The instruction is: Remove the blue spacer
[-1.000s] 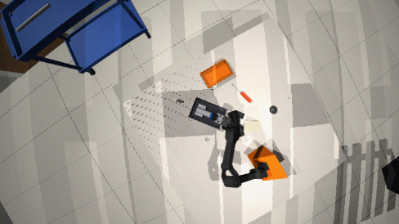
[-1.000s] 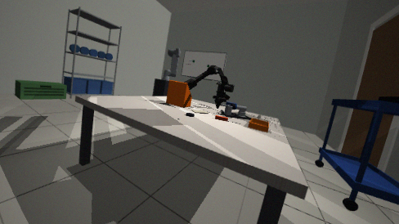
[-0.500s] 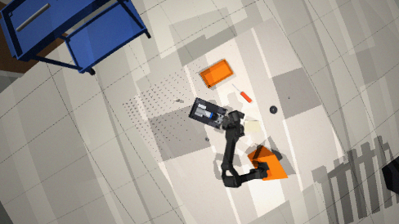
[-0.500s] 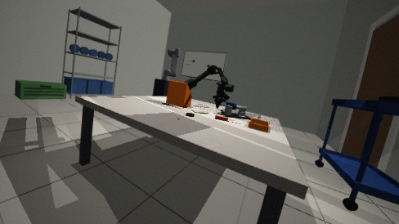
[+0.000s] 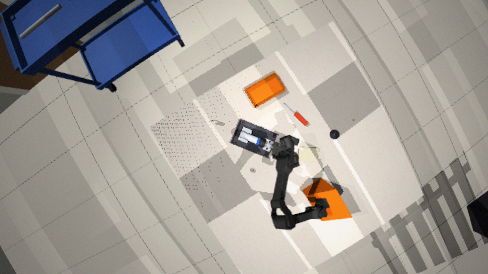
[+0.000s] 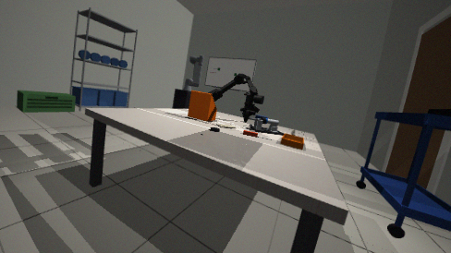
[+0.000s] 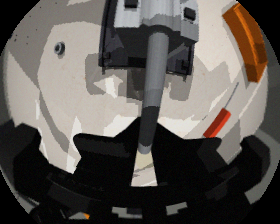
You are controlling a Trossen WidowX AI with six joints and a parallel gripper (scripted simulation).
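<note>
Now: the grey shaft 60 mm ahead of my gripper tip, 50 mm to the left of it and 30 mm above it. The rest, counted from my gripper tip: orange tray (360 mm ahead, 60 mm to the right, 40 mm below).
</note>
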